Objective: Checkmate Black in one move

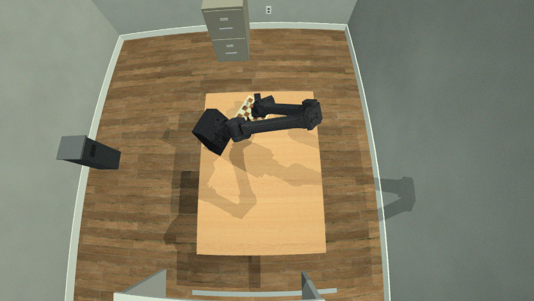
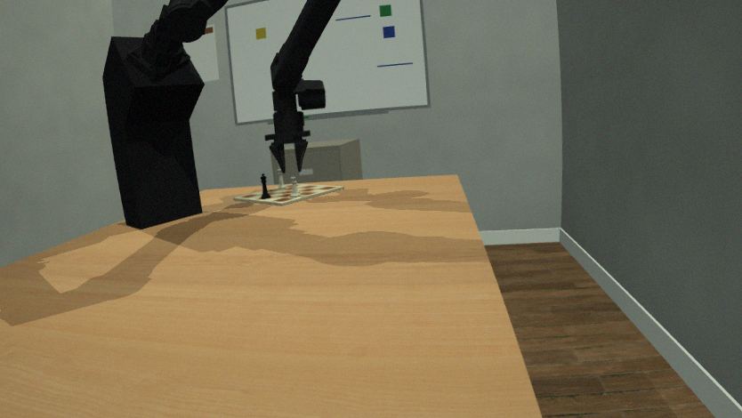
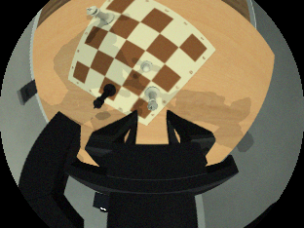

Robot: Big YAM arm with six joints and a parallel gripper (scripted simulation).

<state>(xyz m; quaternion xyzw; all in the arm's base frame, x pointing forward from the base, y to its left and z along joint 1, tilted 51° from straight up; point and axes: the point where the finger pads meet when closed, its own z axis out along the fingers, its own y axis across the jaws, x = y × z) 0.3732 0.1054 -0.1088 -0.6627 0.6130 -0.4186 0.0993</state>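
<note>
Right now the short white piece is 6 cm below my hand and 5 cm to the left of it. Round my hand: black king (8 cm behind, 4 cm below, 2 cm to the left); tall white piece (16 cm to the left, 5 cm behind, 4 cm below); chessboard (8 cm to the left, 7 cm below, 3 cm behind).
</note>
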